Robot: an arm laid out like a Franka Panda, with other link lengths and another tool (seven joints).
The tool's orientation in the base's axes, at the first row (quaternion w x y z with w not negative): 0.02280 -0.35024 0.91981 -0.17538
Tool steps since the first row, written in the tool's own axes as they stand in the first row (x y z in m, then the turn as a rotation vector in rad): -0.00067 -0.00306 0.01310 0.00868 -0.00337 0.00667; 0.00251 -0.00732 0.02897 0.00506 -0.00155 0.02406; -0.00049 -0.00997 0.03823 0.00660 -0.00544 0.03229; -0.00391 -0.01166 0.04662 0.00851 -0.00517 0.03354; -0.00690 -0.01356 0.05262 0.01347 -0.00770 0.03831; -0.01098 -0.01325 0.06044 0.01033 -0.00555 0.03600; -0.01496 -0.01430 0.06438 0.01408 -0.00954 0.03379; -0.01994 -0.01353 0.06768 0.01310 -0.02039 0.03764; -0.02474 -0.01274 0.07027 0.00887 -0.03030 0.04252; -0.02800 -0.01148 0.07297 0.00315 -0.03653 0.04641; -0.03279 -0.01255 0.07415 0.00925 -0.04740 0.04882
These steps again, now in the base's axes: 0.00461 -0.00570 -0.01130 -0.00330 -0.01004 -0.00441; 0.00754 -0.01560 -0.02448 0.00114 -0.01175 -0.02162; 0.01301 -0.01831 -0.03250 0.00381 -0.01798 -0.02789; 0.01805 -0.01983 -0.04007 0.00240 -0.01942 -0.02900; 0.02250 -0.02103 -0.04530 0.00106 -0.02587 -0.03222; 0.02667 -0.02056 -0.05306 0.00168 -0.02163 -0.03103; 0.03098 -0.01990 -0.05672 0.00103 -0.02616 -0.02731; 0.03479 -0.01713 -0.06048 0.00930 -0.03422 -0.02732; 0.03833 -0.01424 -0.06356 0.01960 -0.03983 -0.02888; 0.04043 -0.01207 -0.06678 0.02852 -0.04161 -0.03088; 0.04492 -0.01005 -0.06791 0.03124 -0.05386 -0.02897
